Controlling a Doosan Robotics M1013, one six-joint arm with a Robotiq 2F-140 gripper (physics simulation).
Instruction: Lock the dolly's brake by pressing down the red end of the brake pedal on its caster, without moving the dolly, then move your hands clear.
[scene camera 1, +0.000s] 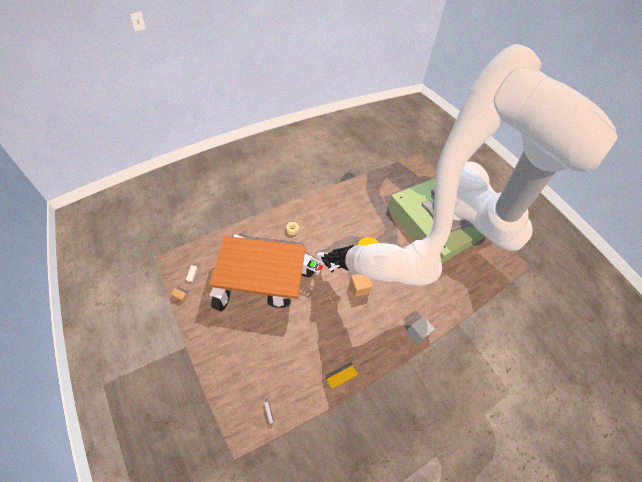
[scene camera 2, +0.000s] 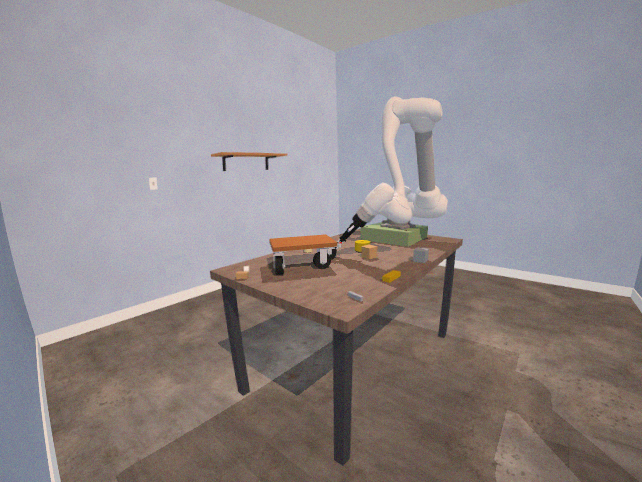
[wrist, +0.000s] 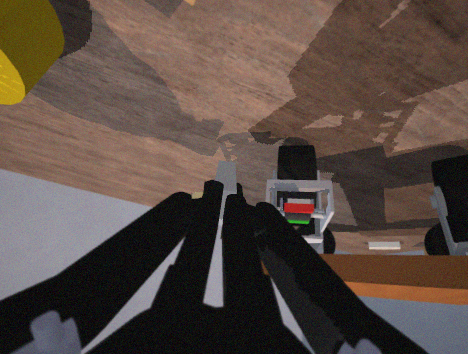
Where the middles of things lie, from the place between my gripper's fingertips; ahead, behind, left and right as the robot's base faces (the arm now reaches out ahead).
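I see the caster (wrist: 322, 218) 2 cm to the left of my hand and 7 cm ahead of it. The dolly (scene camera 1: 269, 268) is 23 cm forward of my hand, 1 cm to the right of it and 1 cm above it.
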